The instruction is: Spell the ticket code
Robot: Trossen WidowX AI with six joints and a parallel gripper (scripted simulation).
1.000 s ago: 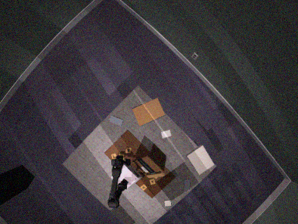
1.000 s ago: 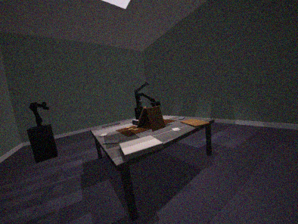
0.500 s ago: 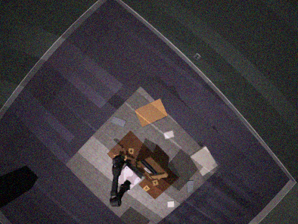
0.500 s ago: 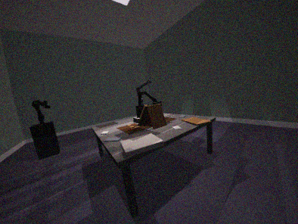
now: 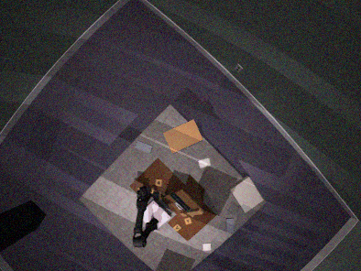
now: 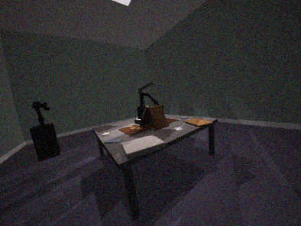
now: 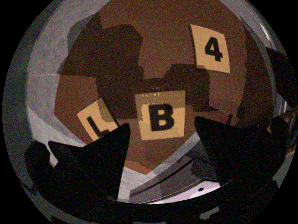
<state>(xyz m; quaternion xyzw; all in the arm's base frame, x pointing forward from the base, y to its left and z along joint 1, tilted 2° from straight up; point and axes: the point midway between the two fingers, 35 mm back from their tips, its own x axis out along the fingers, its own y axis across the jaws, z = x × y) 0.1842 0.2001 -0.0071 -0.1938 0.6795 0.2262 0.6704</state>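
My gripper tip is 2 cm above the tan letter tile. From my gripper tip the other things lie so: small white card: 51 cm ahead, 22 cm to the right, 2 cm below; brown mat: 21 cm to the right, 2 cm below, 2 cm ahead; white ticket: 27 cm to the right, 9 cm ahead, 7 cm above.
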